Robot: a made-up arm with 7 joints. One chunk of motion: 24 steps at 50 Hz.
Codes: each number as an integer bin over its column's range. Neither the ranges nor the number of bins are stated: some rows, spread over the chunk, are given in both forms.
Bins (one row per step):
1: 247 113 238 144 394 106 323
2: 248 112 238 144 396 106 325
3: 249 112 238 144 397 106 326
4: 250 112 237 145 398 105 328
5: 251 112 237 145 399 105 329
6: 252 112 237 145 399 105 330
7: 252 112 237 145 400 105 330
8: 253 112 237 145 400 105 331
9: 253 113 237 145 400 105 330
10: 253 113 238 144 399 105 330
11: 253 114 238 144 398 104 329
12: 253 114 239 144 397 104 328
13: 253 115 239 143 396 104 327
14: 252 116 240 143 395 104 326
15: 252 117 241 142 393 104 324
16: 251 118 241 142 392 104 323
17: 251 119 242 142 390 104 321
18: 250 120 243 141 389 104 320
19: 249 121 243 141 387 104 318
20: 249 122 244 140 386 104 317
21: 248 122 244 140 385 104 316
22: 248 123 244 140 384 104 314
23: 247 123 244 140 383 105 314
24: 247 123 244 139 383 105 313
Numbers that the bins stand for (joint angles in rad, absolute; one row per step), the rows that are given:
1: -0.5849 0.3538 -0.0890 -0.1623 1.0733 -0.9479 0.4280
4: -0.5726 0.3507 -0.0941 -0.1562 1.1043 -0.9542 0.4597
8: -0.5603 0.3507 -0.0941 -0.1562 1.1198 -0.9542 0.4787
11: -0.5603 0.3569 -0.0890 -0.1623 1.1043 -0.9606 0.4660
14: -0.5644 0.3632 -0.0789 -0.1685 1.0811 -0.9606 0.4470
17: -0.5685 0.3726 -0.0687 -0.1747 1.0423 -0.9606 0.4153
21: -0.5808 0.3820 -0.0585 -0.1870 1.0036 -0.9606 0.3836
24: -0.5849 0.3851 -0.0585 -0.1932 0.9881 -0.9542 0.3646
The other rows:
2: -0.5808 0.3507 -0.0890 -0.1623 1.0888 -0.9479 0.4407
3: -0.5767 0.3507 -0.0890 -0.1623 1.0966 -0.9479 0.4470
5: -0.5685 0.3507 -0.0941 -0.1562 1.1121 -0.9542 0.4660
6: -0.5644 0.3507 -0.0941 -0.1562 1.1121 -0.9542 0.4724
7: -0.5644 0.3507 -0.0941 -0.1562 1.1198 -0.9542 0.4724
9: -0.5603 0.3538 -0.0941 -0.1562 1.1198 -0.9542 0.4724
10: -0.5603 0.3538 -0.0890 -0.1623 1.1121 -0.9542 0.4724
12: -0.5603 0.3569 -0.0840 -0.1623 1.0966 -0.9606 0.4597
13: -0.5603 0.3601 -0.0840 -0.1685 1.0888 -0.9606 0.4533
15: -0.5644 0.3663 -0.0738 -0.1747 1.0656 -0.9606 0.4343
16: -0.5685 0.3695 -0.0738 -0.1747 1.0578 -0.9606 0.4280
18: -0.5726 0.3757 -0.0636 -0.1808 1.0346 -0.9606 0.4090
19: -0.5767 0.3789 -0.0636 -0.1808 1.0191 -0.9606 0.3963
20: -0.5767 0.3820 -0.0585 -0.1870 1.0113 -0.9606 0.3899
22: -0.5808 0.3851 -0.0585 -0.1870 0.9958 -0.9606 0.3709
23: -0.5849 0.3851 -0.0585 -0.1870 0.9881 -0.9542 0.3709

